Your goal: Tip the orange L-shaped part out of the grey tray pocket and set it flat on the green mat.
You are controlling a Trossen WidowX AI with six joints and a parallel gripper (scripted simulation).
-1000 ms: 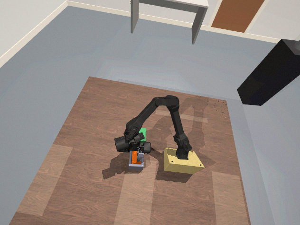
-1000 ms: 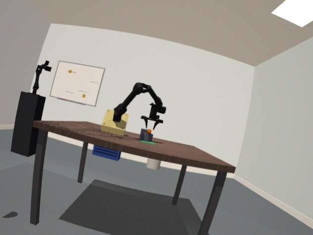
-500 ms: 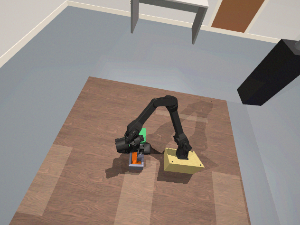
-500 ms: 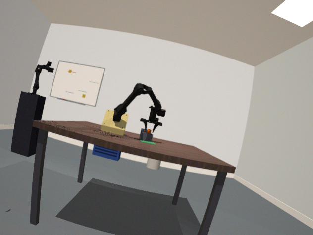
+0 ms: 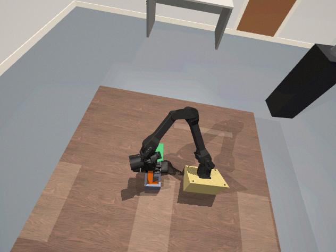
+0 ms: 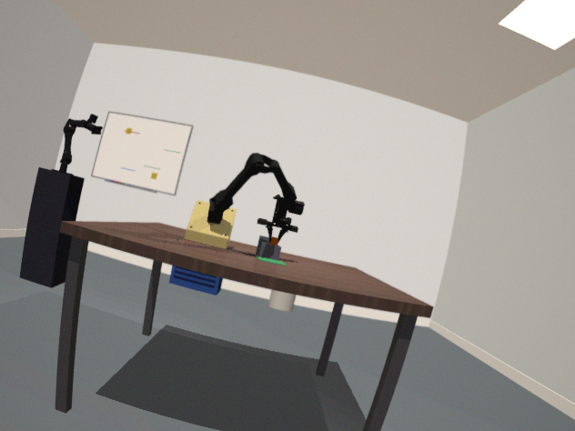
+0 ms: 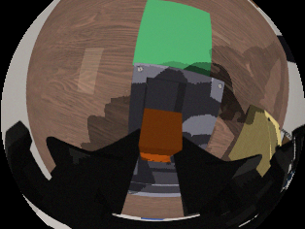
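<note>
My gripper tip is now 1 cm past the green mat, 14 cm to the left of it and 8 cm above it. Round my gripper tip: orange L-shaped part 2 cm behind, 4 cm to the left, 3 cm below.
</note>
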